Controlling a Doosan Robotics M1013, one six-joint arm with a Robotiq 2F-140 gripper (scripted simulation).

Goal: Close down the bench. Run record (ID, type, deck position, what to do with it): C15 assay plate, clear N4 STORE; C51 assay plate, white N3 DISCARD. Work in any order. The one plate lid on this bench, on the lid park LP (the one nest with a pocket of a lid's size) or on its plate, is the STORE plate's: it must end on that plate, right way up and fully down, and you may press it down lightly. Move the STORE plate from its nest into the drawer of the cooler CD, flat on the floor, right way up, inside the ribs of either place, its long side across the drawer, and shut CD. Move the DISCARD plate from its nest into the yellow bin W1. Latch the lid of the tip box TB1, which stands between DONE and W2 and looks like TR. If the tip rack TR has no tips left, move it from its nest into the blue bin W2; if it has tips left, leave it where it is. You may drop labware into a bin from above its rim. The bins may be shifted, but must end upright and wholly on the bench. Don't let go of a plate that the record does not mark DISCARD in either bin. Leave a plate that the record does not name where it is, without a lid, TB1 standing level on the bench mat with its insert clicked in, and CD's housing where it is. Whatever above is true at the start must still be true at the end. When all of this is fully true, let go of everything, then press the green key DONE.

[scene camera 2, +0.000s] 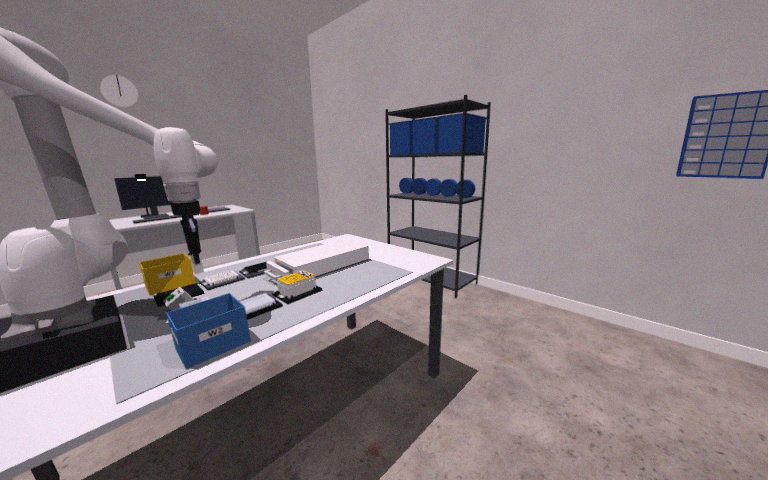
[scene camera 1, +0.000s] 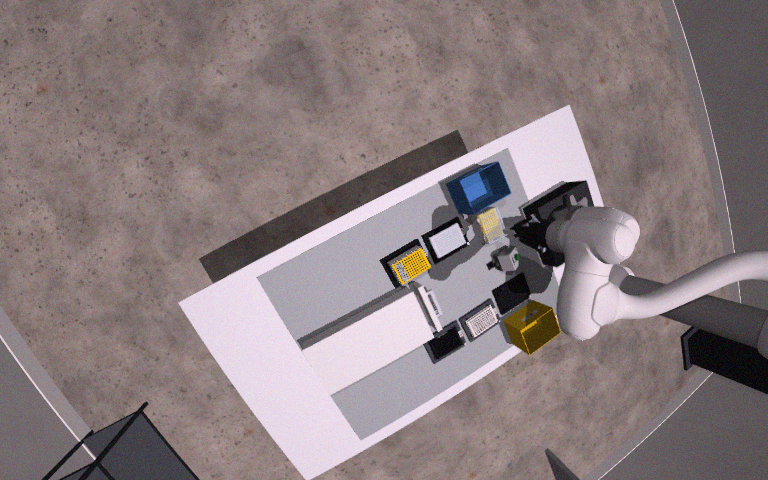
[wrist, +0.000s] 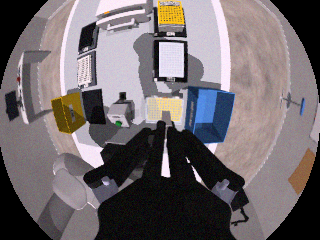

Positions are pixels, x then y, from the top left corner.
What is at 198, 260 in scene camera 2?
My gripper.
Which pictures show the tip rack TR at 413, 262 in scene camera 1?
Scene camera 2, scene camera 1 and the wrist view: all of them.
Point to a tip rack TR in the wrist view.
At 167, 23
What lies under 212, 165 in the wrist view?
My gripper.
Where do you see a blue bin W2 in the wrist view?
210, 123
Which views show the yellow bin W1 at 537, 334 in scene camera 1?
Scene camera 2, scene camera 1 and the wrist view: all of them.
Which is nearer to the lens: the tip rack TR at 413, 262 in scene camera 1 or the blue bin W2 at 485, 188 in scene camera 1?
The tip rack TR.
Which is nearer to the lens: the white cooler CD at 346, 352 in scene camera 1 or the yellow bin W1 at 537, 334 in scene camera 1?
The white cooler CD.
